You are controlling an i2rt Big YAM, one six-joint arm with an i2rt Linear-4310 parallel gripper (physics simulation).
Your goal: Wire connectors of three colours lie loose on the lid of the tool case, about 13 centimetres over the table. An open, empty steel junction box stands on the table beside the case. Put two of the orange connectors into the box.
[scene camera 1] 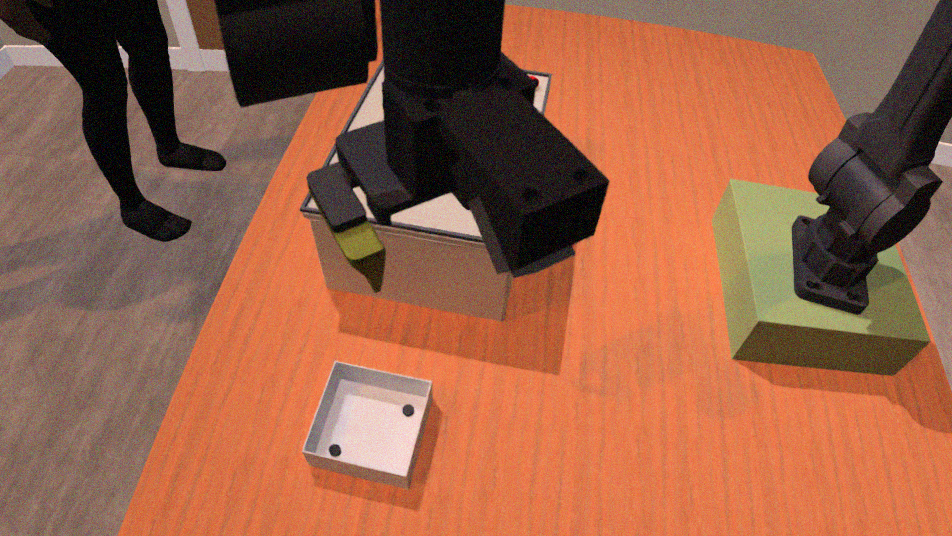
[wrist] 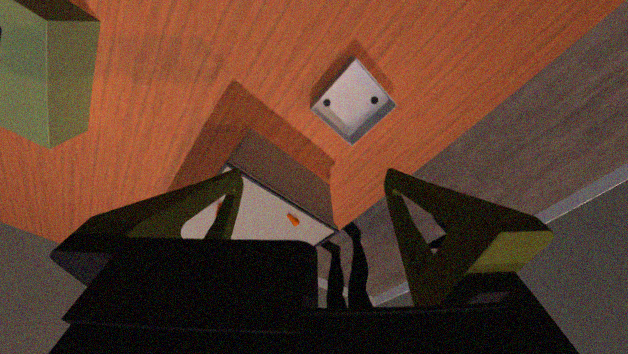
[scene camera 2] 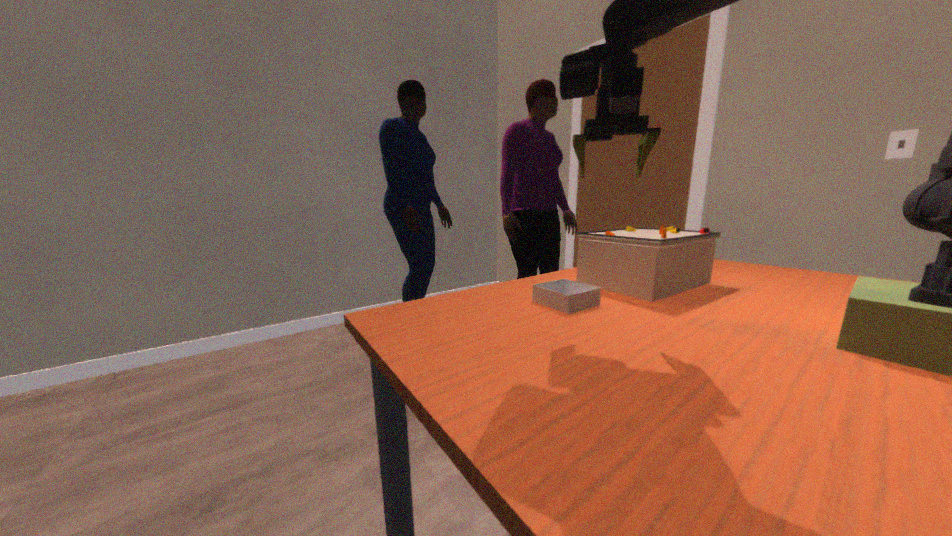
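Pixels of known places: gripper, fingertip midpoint: (scene camera 1: 439, 257) (wrist: 313, 176) (scene camera 2: 609, 178); arm's base, link origin: (scene camera 1: 826, 267).
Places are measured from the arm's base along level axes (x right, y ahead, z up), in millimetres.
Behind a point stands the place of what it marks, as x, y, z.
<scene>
My gripper (scene camera 2: 611, 174) @[-277, 375, 180] (wrist: 313, 176) @[-277, 375, 180] is open and empty, pointing down high above the tool case (scene camera 1: 413, 272) @[-154, 451, -16] (scene camera 2: 616, 263) @[-154, 443, -6] (wrist: 285, 162) @[-153, 436, -42]. An orange connector (scene camera 2: 609, 233) @[-138, 483, 61] (wrist: 293, 219) @[-138, 483, 63] lies near one corner of the pale lid (scene camera 1: 436, 216) @[-132, 432, 55] (wrist: 262, 210) @[-110, 439, 56]. Another orange connector (scene camera 2: 663, 231) @[-75, 388, 71] (wrist: 219, 208) @[-74, 386, 67] lies farther along it, partly hidden by a finger in the wrist view. Yellow connectors (scene camera 2: 630, 228) @[11, 539, 64] and a red connector (scene camera 1: 533, 81) @[114, 395, 69] (scene camera 2: 704, 230) @[110, 397, 65] also lie on the lid. The arm hides much of the lid in scene camera 1. The open steel junction box (scene camera 1: 373, 429) @[-311, 437, -78] (scene camera 2: 566, 299) @[-358, 386, -50] (wrist: 351, 97) @[-318, 433, -78] stands empty on the table beside the case.
The arm's base stands on a green block (scene camera 1: 739, 286) @[-39, 98, -31] (scene camera 2: 886, 326) @[-100, 47, -32] (wrist: 70, 85) @[-7, 104, -37] on the orange wooden table (scene camera 1: 632, 432) @[-230, 184, -79] (scene camera 2: 799, 426) @[-375, 40, -79] (wrist: 165, 65) @[-122, 185, -79]. The box is near one table edge. Two people (scene camera 2: 407, 173) (scene camera 2: 532, 166) stand beyond the table.
</scene>
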